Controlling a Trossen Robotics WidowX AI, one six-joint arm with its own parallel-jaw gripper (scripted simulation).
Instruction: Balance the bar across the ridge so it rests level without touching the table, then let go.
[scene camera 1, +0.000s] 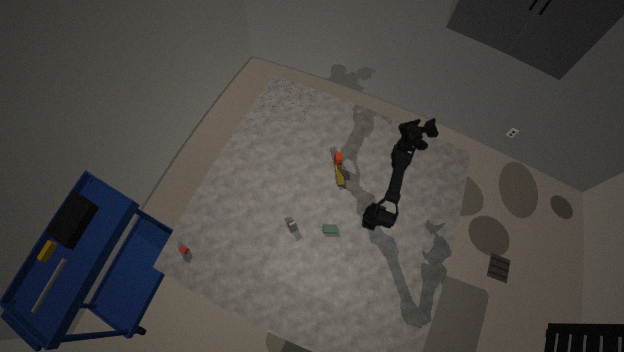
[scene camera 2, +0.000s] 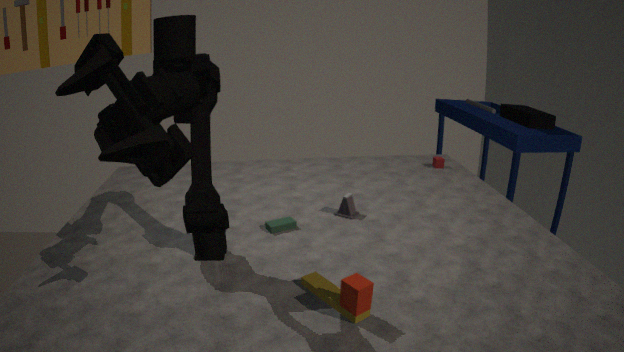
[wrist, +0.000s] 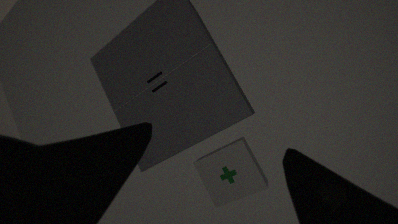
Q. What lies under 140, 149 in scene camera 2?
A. The gripper.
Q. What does the gripper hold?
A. Nothing.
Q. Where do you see the gripper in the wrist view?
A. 216, 142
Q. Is the gripper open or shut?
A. Open.
